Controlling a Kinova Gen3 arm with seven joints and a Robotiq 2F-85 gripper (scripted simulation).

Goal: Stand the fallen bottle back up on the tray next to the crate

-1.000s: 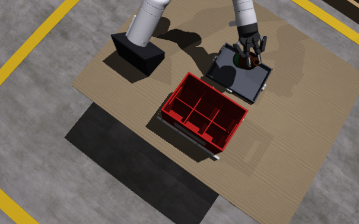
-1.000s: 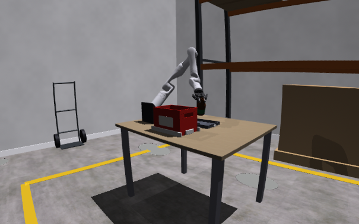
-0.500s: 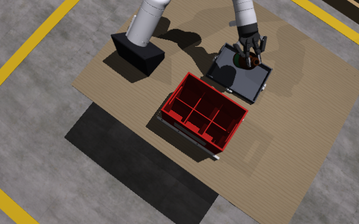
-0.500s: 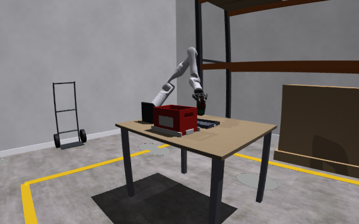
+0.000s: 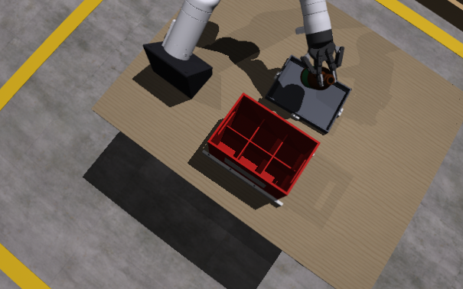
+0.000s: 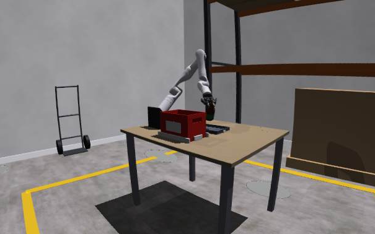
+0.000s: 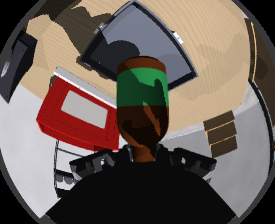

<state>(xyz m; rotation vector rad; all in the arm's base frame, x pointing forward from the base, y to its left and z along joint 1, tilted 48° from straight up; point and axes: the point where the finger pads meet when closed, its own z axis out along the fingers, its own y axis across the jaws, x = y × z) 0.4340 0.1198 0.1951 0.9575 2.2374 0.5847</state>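
My gripper is now 20 mm past the bottle, 10 mm to the right of it and 40 mm above it. From my hand the other things lie so: tray (20 mm behind, 20 mm to the left, 190 mm below); red crate (10 mm behind, 270 mm to the right, 120 mm below).
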